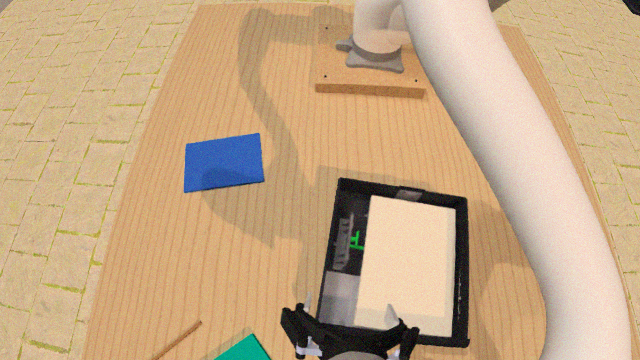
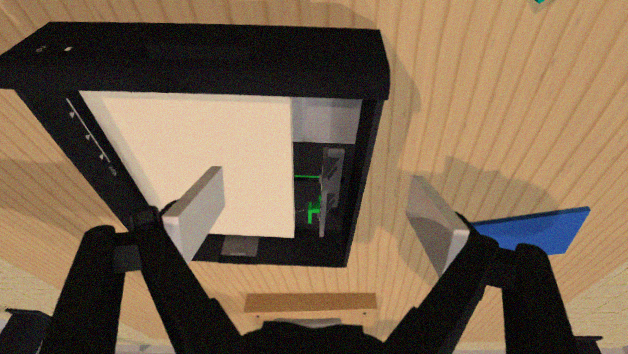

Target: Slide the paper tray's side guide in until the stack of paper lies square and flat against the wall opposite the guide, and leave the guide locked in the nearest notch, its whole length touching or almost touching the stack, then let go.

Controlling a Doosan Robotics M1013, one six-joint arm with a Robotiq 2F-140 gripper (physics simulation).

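Frame: origin at the arm's base, x back, y right, z up, level; millimetres.
Where they show: gripper, between the fingertips: (image 1: 348, 306) (image 2: 316, 190); arm's base, origin of its link: (image 1: 375, 53) (image 2: 308, 325).
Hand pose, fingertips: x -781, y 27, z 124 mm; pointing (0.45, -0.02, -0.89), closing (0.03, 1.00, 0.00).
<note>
Things, the pixels of their top centre, and the offset from my fingertips. "*": a spot on its surface instead.
- black paper tray, centre of its top: (image 2: 224, 208) (image 1: 402, 257) dy -105, dx +114, dz -63 mm
- cream paper stack, centre of its top: (image 2: 208, 173) (image 1: 410, 263) dy -139, dx +117, dz -117 mm
- grey side guide, a spot on its surface: (image 2: 331, 180) (image 1: 341, 244) * dy +16, dx +147, dz -136 mm
- green latch piece, a spot on its surface: (image 2: 314, 211) (image 1: 354, 238) * dy -5, dx +149, dz -86 mm
- blue panel, centre of its top: (image 2: 511, 242) (image 1: 222, 161) dy +349, dx +322, dz -150 mm
- green panel, a spot on its surface: (image 1: 245, 350) * dy +184, dx -113, dz -141 mm
- thin brown stick, centre of its top: (image 1: 170, 346) dy +352, dx -144, dz -151 mm
The black paper tray (image 1: 463, 250) (image 2: 215, 60) lies on the table. The cream paper stack (image 1: 407, 265) (image 2: 215, 155) lies in it, its far side close along the marked wall opposite the guide; whether they touch is hard to tell. The grey side guide (image 1: 343, 243) (image 2: 331, 180) stands near the other side wall, with a clear gap between it and the stack. A green latch piece (image 1: 356, 241) (image 2: 314, 211) shows in that gap. My gripper (image 1: 350, 308) (image 2: 316, 190) is wide open and empty, above the tray's end away from the robot base, one finger over the stack, the other outside the guide-side wall.
A blue panel (image 1: 223, 162) (image 2: 537, 230) lies on the guide's side of the tray. A green panel (image 1: 245, 350) and a thin brown stick (image 1: 177, 340) lie at the near left. The base board (image 1: 370, 91) (image 2: 310, 302) is beyond the tray. My arm (image 1: 510, 150) arches over the right side.
</note>
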